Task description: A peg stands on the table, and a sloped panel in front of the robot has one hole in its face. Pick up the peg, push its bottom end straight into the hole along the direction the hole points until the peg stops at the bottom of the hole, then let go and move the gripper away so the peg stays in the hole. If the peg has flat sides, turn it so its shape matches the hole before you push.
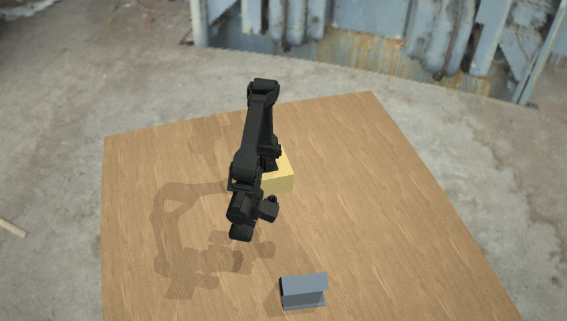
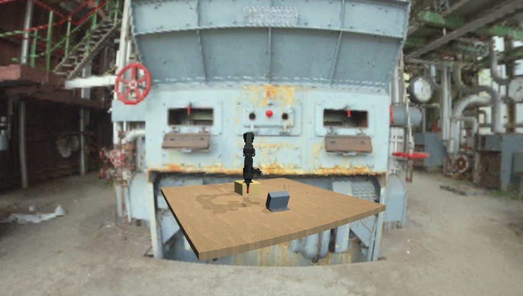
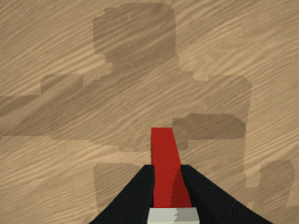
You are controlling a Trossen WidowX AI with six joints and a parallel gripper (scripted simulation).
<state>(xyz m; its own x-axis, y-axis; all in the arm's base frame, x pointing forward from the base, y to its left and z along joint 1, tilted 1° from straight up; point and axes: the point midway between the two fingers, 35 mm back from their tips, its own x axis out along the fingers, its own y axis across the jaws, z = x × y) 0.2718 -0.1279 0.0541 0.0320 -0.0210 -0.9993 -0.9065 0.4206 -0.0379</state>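
Now: gripper tip 190 mm short of the sloped panel, 120 mm to the right of it and 60 mm above it. From my gripper tip the other things lie so: red square peg (20 mm above).
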